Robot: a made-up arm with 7 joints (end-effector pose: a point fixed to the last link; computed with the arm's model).
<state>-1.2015 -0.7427 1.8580 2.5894 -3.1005 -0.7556 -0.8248</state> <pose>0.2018 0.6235 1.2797 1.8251 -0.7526 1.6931</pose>
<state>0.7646 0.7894 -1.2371 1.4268 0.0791 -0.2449 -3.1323</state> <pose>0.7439 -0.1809 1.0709 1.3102 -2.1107 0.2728</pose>
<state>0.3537 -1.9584 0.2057 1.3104 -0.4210 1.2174 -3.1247</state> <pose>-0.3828 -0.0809 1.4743 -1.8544 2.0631 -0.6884</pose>
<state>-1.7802 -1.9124 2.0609 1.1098 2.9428 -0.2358 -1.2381</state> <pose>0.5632 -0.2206 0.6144 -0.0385 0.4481 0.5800</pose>
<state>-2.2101 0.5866 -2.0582 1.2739 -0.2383 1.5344 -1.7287</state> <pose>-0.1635 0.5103 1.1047 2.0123 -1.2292 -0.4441</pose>
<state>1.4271 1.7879 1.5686 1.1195 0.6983 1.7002 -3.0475</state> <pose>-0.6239 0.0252 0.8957 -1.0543 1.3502 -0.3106</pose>
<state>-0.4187 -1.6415 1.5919 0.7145 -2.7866 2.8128 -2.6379</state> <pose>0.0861 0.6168 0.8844 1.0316 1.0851 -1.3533</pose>
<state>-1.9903 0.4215 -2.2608 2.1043 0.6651 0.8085 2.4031</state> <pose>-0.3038 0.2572 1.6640 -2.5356 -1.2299 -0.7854</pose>
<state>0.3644 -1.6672 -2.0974 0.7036 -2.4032 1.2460 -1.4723</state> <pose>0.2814 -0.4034 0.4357 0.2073 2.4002 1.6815</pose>
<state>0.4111 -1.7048 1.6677 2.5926 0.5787 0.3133 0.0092</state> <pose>-0.9476 -0.0842 0.7508 1.1632 0.3497 -1.6033</pose>
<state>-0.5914 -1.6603 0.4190 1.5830 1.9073 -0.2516 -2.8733</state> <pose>-0.2003 0.2929 1.4701 -1.7300 0.0750 0.0621</pose>
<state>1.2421 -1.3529 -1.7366 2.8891 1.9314 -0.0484 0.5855</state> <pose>-0.2211 -0.8977 0.8473 0.0268 2.4106 -0.1789</pose>
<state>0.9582 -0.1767 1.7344 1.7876 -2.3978 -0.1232 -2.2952</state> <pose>-0.6847 0.1513 1.2375 -1.3440 -0.8504 -1.5010</pose>
